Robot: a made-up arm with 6 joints.
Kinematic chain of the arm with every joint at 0, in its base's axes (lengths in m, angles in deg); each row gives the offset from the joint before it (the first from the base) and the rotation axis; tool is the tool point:
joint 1: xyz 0 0 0.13 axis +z
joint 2: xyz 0 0 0 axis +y
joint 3: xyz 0 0 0.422 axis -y
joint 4: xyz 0 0 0 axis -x
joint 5: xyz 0.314 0 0 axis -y
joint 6: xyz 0 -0.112 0 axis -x
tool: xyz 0 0 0
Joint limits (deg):
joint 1: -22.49..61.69
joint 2: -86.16..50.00
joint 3: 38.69..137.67
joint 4: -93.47..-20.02
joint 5: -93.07..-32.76
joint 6: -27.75..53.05
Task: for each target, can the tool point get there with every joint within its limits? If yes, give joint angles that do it. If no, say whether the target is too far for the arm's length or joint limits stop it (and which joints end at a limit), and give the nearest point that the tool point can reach.
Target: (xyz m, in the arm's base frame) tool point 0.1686 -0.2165 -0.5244
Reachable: no: joint limits stop it (at a limit: joint 1, joint 2, joint 3, joint 4) | nearest point -0.2271 -0.6434 -0.0315 | short by 0.763 m
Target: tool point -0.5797 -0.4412 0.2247
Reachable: yes | joints 29.45 -73.41 120.65 -27.68 -42.29 6.29
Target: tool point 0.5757 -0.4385 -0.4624
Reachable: no: too far | nearest point 0.5535 -0.2573 0.2329 | short by 0.719 m
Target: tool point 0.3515 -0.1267 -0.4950
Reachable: no: joint limits stop it (at a limit: joint 2, joint 3) | nearest point 0.5731 -0.2066 0.2299 | short by 0.762 m
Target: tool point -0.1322 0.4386 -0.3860
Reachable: no: joint limits stop it (at a limit: joint 1, joint 2, joint 3, joint 4) | nearest point -0.6673 0.2836 0.0215 | short by 0.690 m
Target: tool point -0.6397 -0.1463 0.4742
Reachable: yes | joints 11.10 -72.12 87.05 -79.51 -50.57 -10.08
